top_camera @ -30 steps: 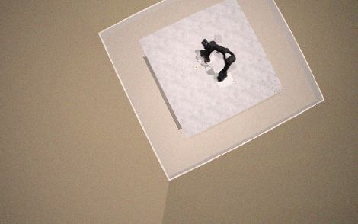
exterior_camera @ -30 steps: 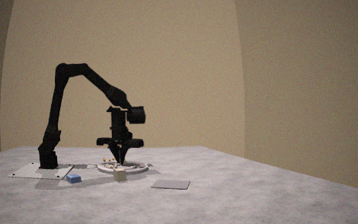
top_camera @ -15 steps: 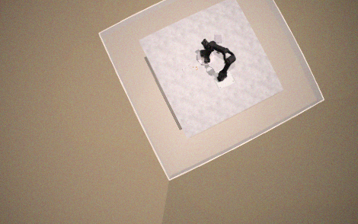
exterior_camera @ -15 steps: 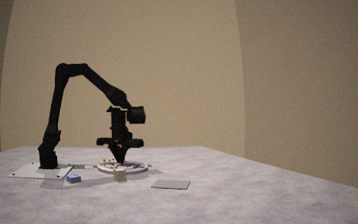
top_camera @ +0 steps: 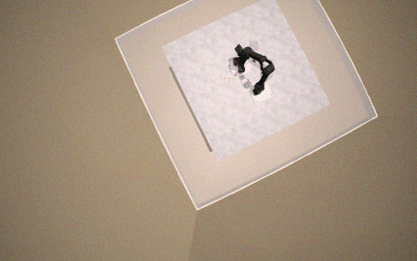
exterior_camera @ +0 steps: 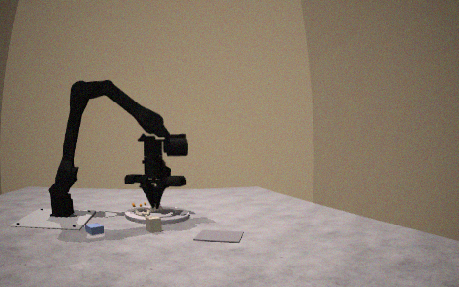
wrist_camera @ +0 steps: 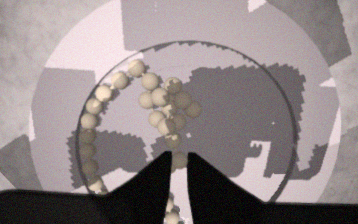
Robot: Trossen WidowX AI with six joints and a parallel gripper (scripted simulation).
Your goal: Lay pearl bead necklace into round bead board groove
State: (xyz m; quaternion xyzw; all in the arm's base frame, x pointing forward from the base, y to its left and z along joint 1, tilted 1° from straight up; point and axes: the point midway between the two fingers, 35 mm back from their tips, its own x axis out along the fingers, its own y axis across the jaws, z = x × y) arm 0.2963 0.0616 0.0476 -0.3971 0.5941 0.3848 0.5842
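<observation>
The round bead board is 10 mm to the right of my gripper tip and 10 mm below it. Also, from my gripper tip: flat grey plate 160 mm ahead, 230 mm to the right, 20 mm below; cream cube 170 mm to the right; blue block 140 mm behind, 210 mm to the right, 10 mm below.
</observation>
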